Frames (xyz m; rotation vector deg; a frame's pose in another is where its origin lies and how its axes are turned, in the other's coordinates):
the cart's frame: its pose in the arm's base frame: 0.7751 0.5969 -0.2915 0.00 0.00 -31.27
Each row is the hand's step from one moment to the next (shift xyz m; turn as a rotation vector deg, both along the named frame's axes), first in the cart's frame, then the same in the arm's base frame.
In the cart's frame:
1: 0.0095 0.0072 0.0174 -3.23 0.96 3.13
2: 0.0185 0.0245 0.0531 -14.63 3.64 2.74
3: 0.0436 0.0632 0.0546 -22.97 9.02 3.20
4: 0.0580 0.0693 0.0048 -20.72 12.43 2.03
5: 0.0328 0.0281 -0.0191 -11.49 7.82 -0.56
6: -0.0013 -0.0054 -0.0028 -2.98 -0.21 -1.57
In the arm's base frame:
1: 0.0119 0.0012 0.0174 -2.26 2.50 3.13
2: 0.0285 0.0113 0.0531 -10.62 10.71 2.74
3: 0.0701 0.0314 0.0546 -14.95 19.63 3.20
4: 0.0855 0.0291 0.0048 -11.26 21.38 2.03
5: 0.0426 0.0070 -0.0191 -5.76 12.65 -0.56
6: -0.0039 -0.0039 -0.0028 -2.66 1.37 -1.57

